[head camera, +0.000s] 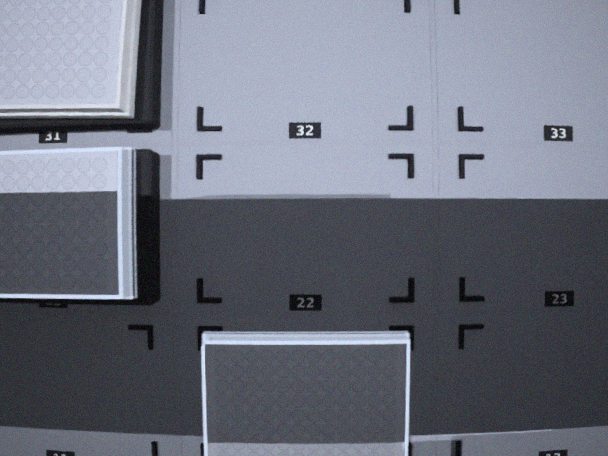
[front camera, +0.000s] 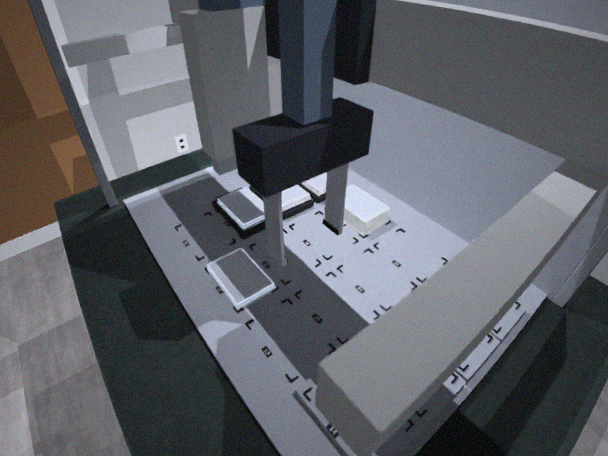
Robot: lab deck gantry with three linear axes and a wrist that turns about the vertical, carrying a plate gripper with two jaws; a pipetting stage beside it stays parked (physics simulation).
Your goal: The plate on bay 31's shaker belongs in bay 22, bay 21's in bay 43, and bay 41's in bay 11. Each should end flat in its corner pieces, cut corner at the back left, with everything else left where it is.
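Where they show: gripper, fingertip midpoint: (front camera: 306, 242); robot's base, origin of the base link: (front camera: 176, 227).
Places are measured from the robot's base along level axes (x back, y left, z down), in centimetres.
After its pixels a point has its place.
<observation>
The bay 31 plate (front camera: 296, 197) {y 26.4, x -12.0, z -3.6 cm} (head camera: 55, 55) {y 24.7, x -8.9, z -3.7 cm} sits on a black shaker base, cut off at the left of the head view. Bay 21's plate (front camera: 242, 209) {y 13.9, x -8.1, z -3.7 cm} (head camera: 60, 245) {y 14.1, x -9.5, z -3.7 cm} sits on another black base in front of it. Bay 41's plate (front camera: 316, 185) {y 33.4, x -11.0, z -3.7 cm} shows partly behind my gripper's block in the front view. Bay 22 (head camera: 305, 265) {y 12.7, x -22.8, z 0.0 cm} shows its label and corner pieces. Bay 11's label (front camera: 186, 243) {y -0.2, x -6.6, z 0.0 cm} and bay 43's label (front camera: 396, 263) {y 31.8, x -39.2, z 0.0 cm} show on the deck. My gripper (front camera: 309, 245) {y 10.5, x -35.8, z -16.0 cm} is open and empty, its jaws hanging above the deck around bays 22 and 32.
Another plate (front camera: 240, 277) {y 4.0, x -23.7, z -1.4 cm} (head camera: 306, 395) {y 5.1, x -22.8, z -1.4 cm} lies in bay 12, in front of bay 22. A tall white block (front camera: 367, 207) {y 36.4, x -25.6, z -4.2 cm} stands in bay 42, behind the right jaw. A large beige beam (front camera: 450, 270) {y -1.3, x -61.0, z -40.0 cm} crosses the right front. A dark shadow covers the front rows.
</observation>
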